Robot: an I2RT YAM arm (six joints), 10 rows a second.
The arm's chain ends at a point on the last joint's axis. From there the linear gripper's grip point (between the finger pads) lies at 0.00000 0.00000 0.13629 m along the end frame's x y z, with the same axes.
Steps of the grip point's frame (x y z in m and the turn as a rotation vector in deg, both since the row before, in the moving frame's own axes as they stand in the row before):
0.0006 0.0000 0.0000 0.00 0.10 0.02
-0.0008 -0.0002 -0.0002 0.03 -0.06 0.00
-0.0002 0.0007 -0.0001 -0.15 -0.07 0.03
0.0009 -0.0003 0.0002 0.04 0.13 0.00
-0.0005 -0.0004 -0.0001 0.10 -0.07 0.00
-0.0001 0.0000 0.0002 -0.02 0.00 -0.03
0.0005 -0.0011 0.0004 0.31 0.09 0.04
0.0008 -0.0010 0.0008 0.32 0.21 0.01
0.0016 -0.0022 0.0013 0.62 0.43 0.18
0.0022 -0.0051 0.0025 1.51 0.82 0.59
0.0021 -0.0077 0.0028 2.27 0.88 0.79
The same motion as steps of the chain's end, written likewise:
0.0004 0.0000 0.0000 0.00 0.10 0.02
-0.0007 -0.0001 -0.0002 0.03 -0.06 0.00
0.0000 0.0003 -0.0001 -0.15 -0.07 0.03
0.0006 -0.0002 0.0002 0.04 0.13 0.00
-0.0003 -0.0002 -0.0001 0.10 -0.07 0.00
-0.0001 0.0000 0.0002 -0.02 0.00 -0.03
0.0003 -0.0004 0.0004 0.31 0.09 0.04
0.0003 -0.0002 0.0008 0.32 0.21 0.01
0.0006 -0.0007 0.0013 0.62 0.43 0.18
0.0002 -0.0015 0.0026 1.51 0.82 0.59
0.0000 -0.0023 0.0029 2.27 0.88 0.79

